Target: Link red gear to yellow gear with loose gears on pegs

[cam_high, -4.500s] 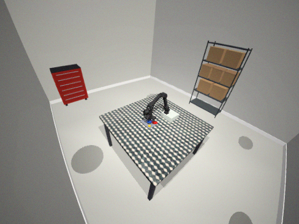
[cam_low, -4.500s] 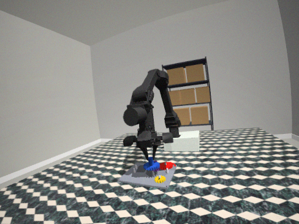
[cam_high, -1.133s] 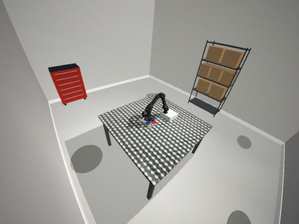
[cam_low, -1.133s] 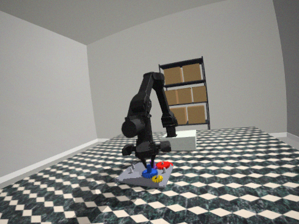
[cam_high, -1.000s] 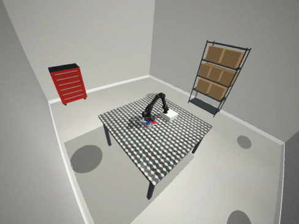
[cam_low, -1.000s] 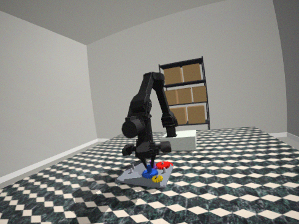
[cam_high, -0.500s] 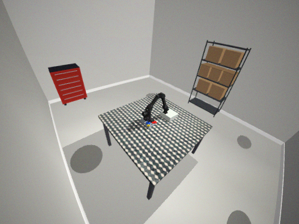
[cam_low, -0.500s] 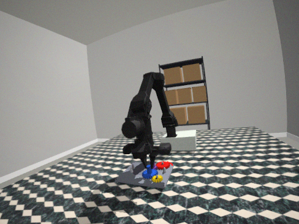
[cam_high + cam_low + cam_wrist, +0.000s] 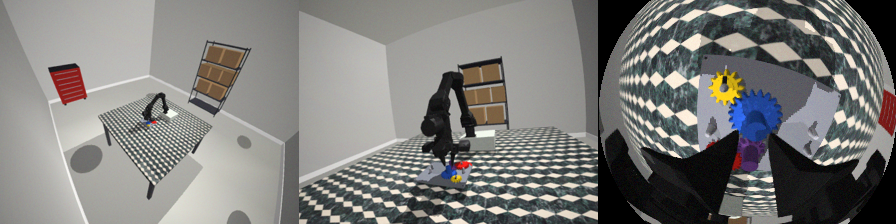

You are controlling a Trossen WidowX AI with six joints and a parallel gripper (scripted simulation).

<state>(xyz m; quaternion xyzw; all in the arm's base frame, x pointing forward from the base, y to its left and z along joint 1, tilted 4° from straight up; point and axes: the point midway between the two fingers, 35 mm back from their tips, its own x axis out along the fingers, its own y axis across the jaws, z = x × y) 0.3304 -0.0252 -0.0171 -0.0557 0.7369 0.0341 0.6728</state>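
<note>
Now: the blue gear 2 cm below my gripper tip. The rest, counted from my gripper tip: yellow gear: 3 cm ahead, 4 cm to the left, 3 cm below; red gear: 8 cm behind, 3 cm to the left, 3 cm below; small purple gear: 4 cm behind, 1 cm to the right, 2 cm below.
</note>
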